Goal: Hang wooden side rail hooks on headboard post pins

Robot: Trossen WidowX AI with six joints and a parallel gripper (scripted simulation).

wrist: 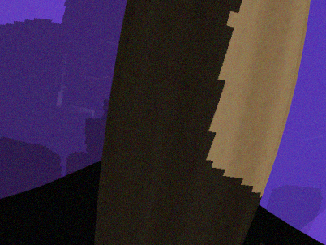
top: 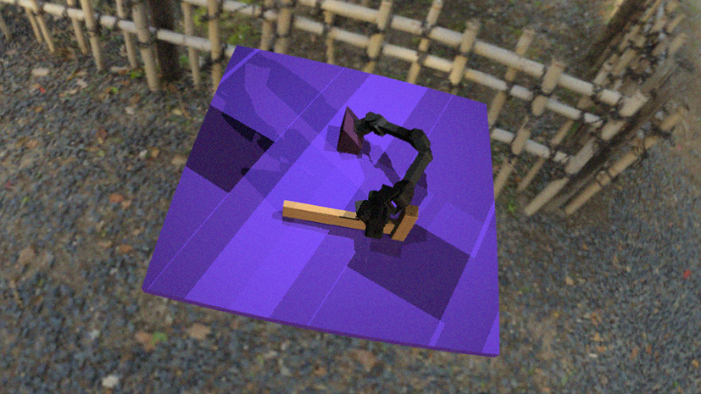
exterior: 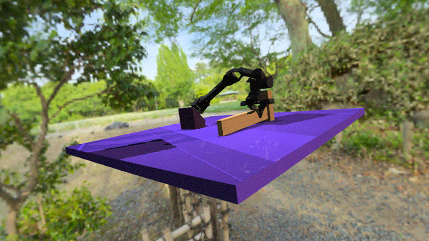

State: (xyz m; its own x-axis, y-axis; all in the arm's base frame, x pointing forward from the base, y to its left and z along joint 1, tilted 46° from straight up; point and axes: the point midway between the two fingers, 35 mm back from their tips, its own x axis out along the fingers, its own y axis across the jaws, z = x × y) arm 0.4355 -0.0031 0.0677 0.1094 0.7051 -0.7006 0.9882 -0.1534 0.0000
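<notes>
Now: gripper tip 110 mm to the right of the wooden headboard post, 50 mm below it and 10 mm short of it.
</notes>
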